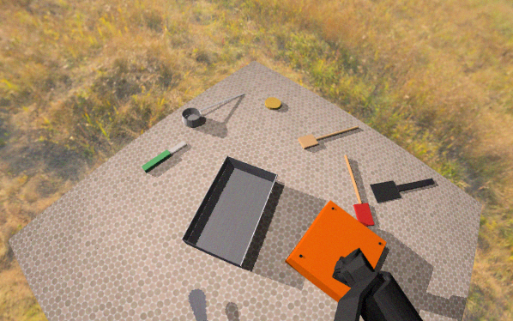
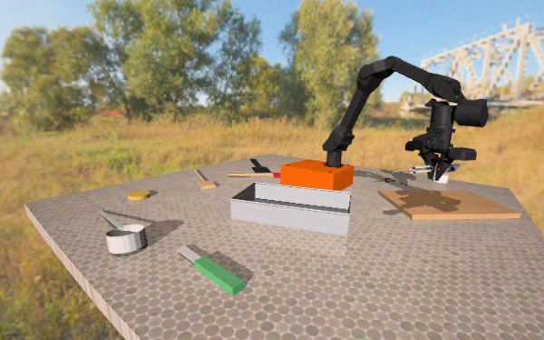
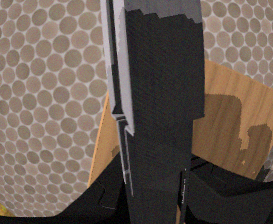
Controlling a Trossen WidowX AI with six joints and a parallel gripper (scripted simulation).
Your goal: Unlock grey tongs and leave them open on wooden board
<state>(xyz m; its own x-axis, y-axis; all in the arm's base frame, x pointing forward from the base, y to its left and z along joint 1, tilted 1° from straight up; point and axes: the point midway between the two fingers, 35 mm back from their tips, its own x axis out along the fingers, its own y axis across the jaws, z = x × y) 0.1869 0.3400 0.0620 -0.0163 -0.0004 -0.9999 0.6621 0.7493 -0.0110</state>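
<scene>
Now: gripper tip 14 cm past the wooden board, 10 cm above it and 6 cm to the right of it. Round my gripper tip: green-handled tool: 50 cm ahead, 39 cm to the right, 10 cm below; then white object: 50 cm behind, 9 cm below, 8 cm to the left; then roasting tin: 35 cm to the right, 18 cm ahead, 8 cm below.
</scene>
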